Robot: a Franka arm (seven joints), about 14 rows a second.
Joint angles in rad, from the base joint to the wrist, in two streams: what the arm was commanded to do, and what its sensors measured. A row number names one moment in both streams.
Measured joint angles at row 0:
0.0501 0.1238 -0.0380 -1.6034 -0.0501 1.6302 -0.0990
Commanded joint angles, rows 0 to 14:
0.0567 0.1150 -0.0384 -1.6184 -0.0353 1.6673 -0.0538
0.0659 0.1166 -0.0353 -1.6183 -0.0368 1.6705 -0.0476
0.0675 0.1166 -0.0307 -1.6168 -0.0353 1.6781 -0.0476
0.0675 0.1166 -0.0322 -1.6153 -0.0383 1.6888 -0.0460
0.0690 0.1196 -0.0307 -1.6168 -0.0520 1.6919 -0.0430
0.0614 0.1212 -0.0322 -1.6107 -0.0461 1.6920 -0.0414
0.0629 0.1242 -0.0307 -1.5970 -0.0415 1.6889 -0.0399
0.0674 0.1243 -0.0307 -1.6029 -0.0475 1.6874 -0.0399
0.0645 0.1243 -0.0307 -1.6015 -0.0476 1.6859 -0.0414
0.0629 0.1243 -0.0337 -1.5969 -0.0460 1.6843 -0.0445
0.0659 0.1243 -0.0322 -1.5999 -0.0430 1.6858 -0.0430
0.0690 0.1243 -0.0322 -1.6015 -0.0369 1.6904 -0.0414
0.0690 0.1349 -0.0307 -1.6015 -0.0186 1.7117 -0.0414
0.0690 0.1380 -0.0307 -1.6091 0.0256 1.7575 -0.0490
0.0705 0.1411 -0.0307 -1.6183 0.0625 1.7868 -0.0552
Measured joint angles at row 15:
0.0630 0.1333 -0.0282 -1.6054 0.0030 1.7330 -0.0633
